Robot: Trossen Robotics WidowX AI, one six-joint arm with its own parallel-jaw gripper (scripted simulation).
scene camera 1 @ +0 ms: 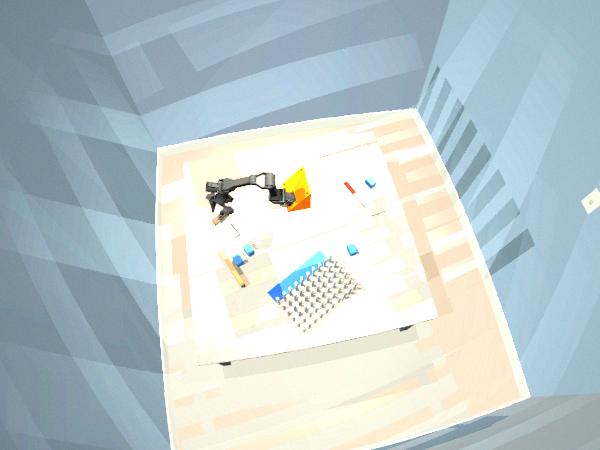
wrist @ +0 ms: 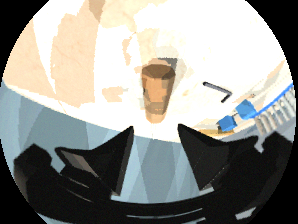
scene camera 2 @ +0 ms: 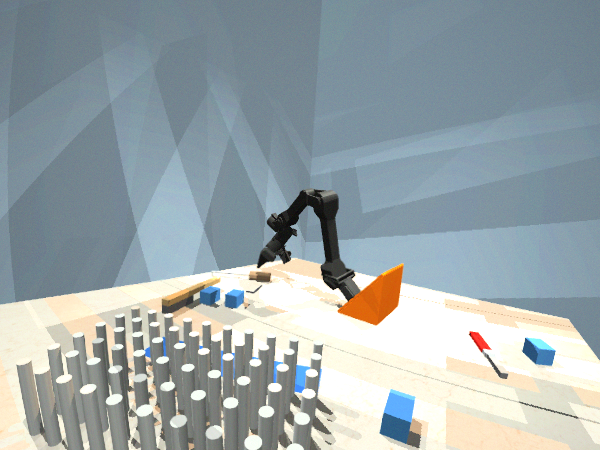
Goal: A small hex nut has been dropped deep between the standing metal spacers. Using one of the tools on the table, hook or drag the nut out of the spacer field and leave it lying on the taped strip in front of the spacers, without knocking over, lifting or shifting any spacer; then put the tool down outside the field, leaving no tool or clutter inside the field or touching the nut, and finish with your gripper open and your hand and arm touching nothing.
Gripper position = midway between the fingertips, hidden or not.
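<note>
My gripper (wrist: pixel 155 127) open, holding nothing; brown-handled tool (wrist: pixel 157 79) visible. Blue taped strip (scene camera 1: pixel 276 291) visible too.
</note>
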